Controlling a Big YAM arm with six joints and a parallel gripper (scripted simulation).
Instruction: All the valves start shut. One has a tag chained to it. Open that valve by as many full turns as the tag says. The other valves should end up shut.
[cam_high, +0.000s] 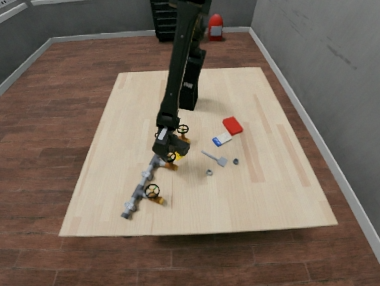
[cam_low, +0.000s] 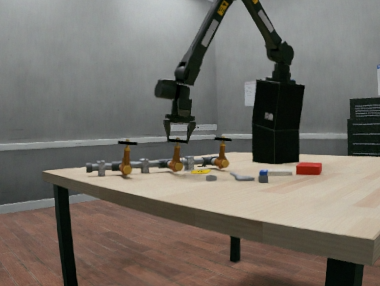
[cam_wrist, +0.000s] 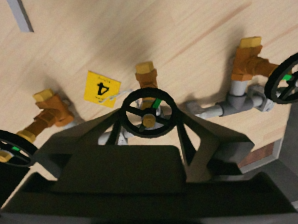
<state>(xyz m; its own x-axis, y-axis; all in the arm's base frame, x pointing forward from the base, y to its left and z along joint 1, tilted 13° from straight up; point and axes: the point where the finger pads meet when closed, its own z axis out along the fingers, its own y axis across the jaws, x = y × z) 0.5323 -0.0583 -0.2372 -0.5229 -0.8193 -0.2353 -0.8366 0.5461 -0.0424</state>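
Right now my hand is 90 mm past the yellow tag, 30 mm to the right of it and 120 mm above it. Round my hand: blue-and-white block: 180 mm behind, 300 mm to the left, 110 mm below; then grey flat tool: 50 mm behind, 250 mm to the left, 110 mm below; then grey part: 30 mm behind, 360 mm to the left, 110 mm below.
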